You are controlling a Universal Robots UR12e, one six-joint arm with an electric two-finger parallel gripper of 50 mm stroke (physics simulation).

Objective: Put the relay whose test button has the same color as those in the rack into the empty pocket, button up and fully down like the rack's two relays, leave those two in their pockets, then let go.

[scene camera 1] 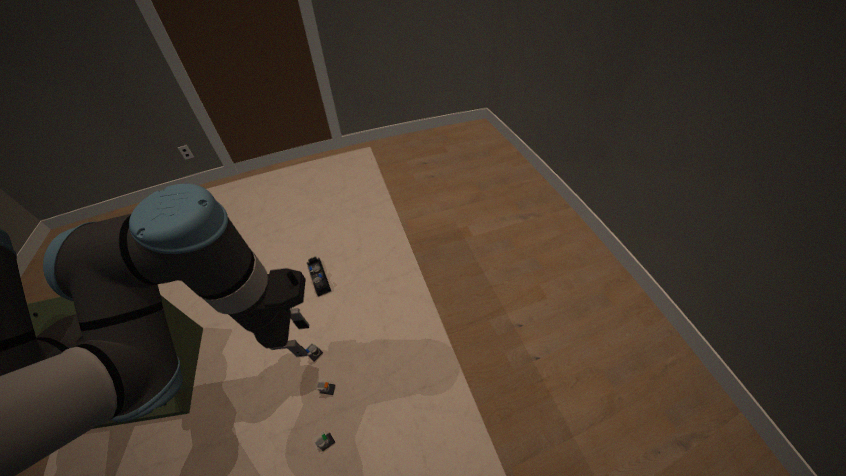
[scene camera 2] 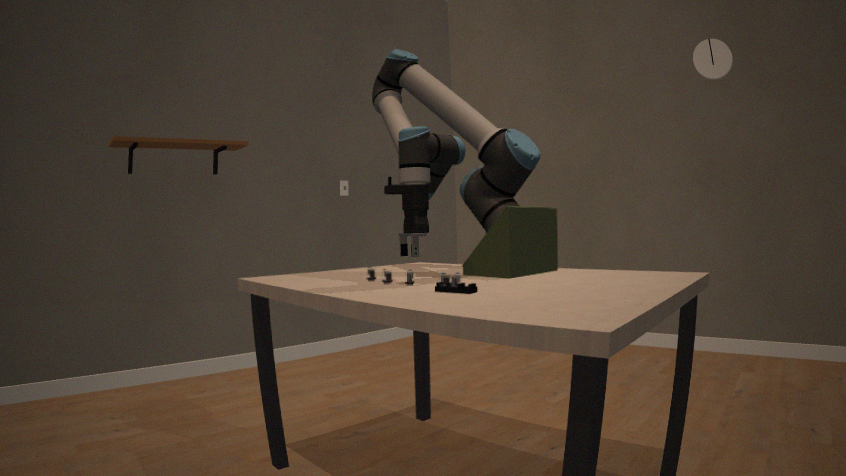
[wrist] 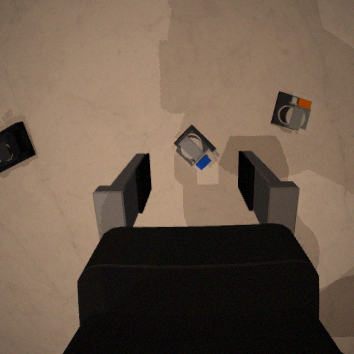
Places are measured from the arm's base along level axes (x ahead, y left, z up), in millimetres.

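Pixels of known places: gripper, fingertip midpoint: [scene camera 1: 303,340] [scene camera 2: 409,256] [wrist: 194,170]; arm's base, link origin: [scene camera 2: 514,234].
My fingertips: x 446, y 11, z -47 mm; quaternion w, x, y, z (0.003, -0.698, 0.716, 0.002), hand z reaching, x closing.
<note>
For each thing: its middle in the pictures, then the offset to it from my fingertips. Level surfaces: height alone.
- black rack, body centre: [scene camera 2: 455,287] [scene camera 1: 318,275] dx +2, dy +204, dz -71 mm
- loose relay with the blue button, body centre: [wrist: 194,148] [scene camera 1: 313,351] [scene camera 2: 409,277] dx +1, dy -1, dz -61 mm
- relay with an orange button, body centre: [wrist: 291,111] [scene camera 1: 325,387] [scene camera 2: 387,276] dx +27, dy -79, dz -61 mm
- relay with a green button, body centre: [scene camera 1: 324,441] [scene camera 2: 371,273] dx +23, dy -179, dz -61 mm
- table, surface height: dz -83 mm
The black rack [scene camera 1: 323,290] [scene camera 2: 455,289] [wrist: 22,132] holds two relays with blue test buttons; the empty pocket is at its end toward the loose relays. In the wrist view the rack is cut off at the left edge. The loose relay with the blue button [scene camera 1: 314,352] [scene camera 2: 409,277] [wrist: 191,146] stands upright on the table, turned diagonally to the fingers. My gripper [scene camera 1: 300,336] [scene camera 2: 409,251] [wrist: 194,170] is open and empty, above the table near this relay. In the wrist view the relay shows between and slightly beyond the fingertips. It does not touch them.
A relay with an orange button [scene camera 1: 325,388] [scene camera 2: 387,276] [wrist: 291,112] stands beside the blue-button relay. A relay with a green button [scene camera 1: 324,441] [scene camera 2: 370,274] stands farther along the row. The green robot pedestal [scene camera 1: 186,355] [scene camera 2: 532,242] stands on the table [scene camera 2: 591,301].
</note>
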